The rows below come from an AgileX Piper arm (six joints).
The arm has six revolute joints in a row. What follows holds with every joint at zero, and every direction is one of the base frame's. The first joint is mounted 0.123 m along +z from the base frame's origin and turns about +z. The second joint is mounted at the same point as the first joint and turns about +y. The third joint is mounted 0.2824 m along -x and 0.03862 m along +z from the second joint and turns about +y. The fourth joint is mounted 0.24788 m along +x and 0.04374 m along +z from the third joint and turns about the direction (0.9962, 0, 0.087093). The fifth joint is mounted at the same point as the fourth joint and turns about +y. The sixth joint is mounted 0.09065 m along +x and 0.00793 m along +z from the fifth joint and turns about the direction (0.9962, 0, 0.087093). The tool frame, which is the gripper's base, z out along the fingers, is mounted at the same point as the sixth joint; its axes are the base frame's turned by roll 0, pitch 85 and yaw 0 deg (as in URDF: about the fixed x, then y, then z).
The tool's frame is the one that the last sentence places.
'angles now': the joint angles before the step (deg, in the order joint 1, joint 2, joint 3, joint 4, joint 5, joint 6). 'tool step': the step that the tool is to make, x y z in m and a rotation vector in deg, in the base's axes. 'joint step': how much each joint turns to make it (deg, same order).
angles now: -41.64 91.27 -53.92 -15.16 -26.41 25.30
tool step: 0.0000 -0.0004 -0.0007 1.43 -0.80 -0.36
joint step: -0.01 0.09 0.00 0.31 0.10 1.37
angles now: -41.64 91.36 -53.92 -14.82 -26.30 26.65
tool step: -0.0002 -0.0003 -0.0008 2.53 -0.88 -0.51
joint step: -0.01 0.00 -0.09 -0.04 0.85 2.66
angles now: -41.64 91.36 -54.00 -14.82 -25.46 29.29
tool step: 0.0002 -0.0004 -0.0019 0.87 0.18 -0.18
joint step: 0.00 0.19 0.00 -0.01 0.47 0.62
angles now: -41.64 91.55 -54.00 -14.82 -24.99 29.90
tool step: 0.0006 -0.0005 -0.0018 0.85 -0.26 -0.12
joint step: 0.01 0.29 0.00 0.02 0.00 0.81
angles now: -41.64 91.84 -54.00 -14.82 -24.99 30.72
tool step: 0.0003 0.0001 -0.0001 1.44 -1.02 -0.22
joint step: 0.04 0.04 -0.02 0.00 -0.02 1.78
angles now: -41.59 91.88 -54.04 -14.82 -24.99 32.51
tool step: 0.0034 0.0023 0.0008 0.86 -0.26 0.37
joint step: 0.68 0.10 -0.44 0.07 0.64 0.86
